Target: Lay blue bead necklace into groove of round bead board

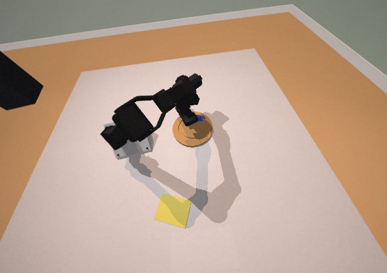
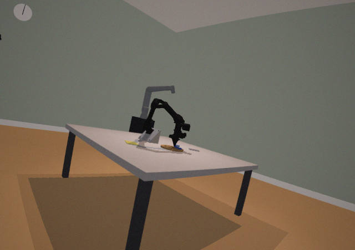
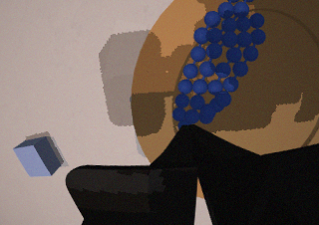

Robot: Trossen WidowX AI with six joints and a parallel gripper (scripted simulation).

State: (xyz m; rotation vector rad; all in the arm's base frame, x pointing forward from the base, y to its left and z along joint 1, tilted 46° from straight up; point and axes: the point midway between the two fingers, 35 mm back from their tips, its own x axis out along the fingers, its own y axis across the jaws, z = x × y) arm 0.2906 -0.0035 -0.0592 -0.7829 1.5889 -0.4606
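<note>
My gripper tip is now 6 cm to the left of the round bead board, 2 cm short of it and 1 cm above it. Round my gripper tip: yellow square patch (38 cm to the right, 14 cm behind, 2 cm below); then flat grey tile (25 cm to the left, 6 cm ahead, 2 cm below); then light blue cube (14 cm to the left, 7 cm behind, 1 cm below).
</note>
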